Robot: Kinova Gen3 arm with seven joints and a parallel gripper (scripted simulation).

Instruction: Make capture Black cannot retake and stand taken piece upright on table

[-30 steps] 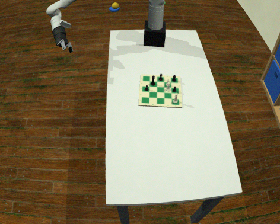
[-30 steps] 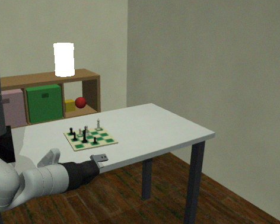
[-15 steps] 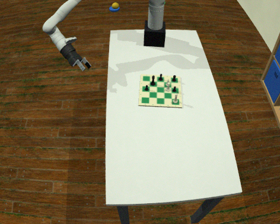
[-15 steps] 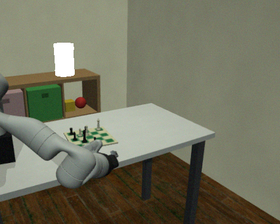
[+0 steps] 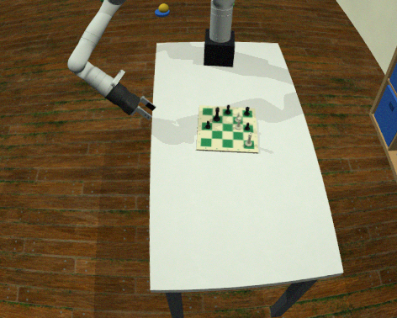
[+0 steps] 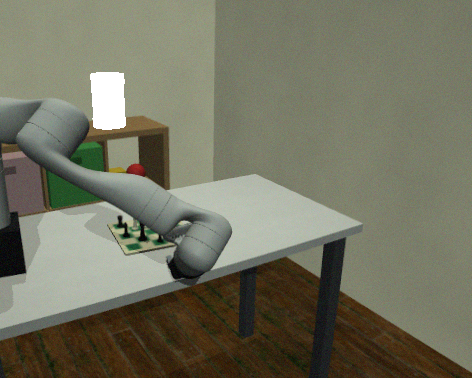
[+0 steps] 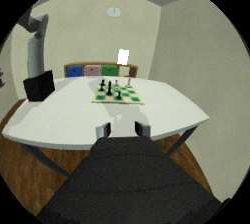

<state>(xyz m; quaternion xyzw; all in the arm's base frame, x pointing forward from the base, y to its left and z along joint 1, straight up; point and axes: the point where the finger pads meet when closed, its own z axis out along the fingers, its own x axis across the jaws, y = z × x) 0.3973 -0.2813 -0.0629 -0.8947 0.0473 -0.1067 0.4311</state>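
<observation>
The tall black piece is 250 mm to the left of my hand and 20 mm below it. Also, from my hand: tall white piece: 360 mm to the left, 120 mm ahead, 20 mm below; green-and-cream chessboard: 290 mm to the left, 60 mm below, 40 mm ahead.
</observation>
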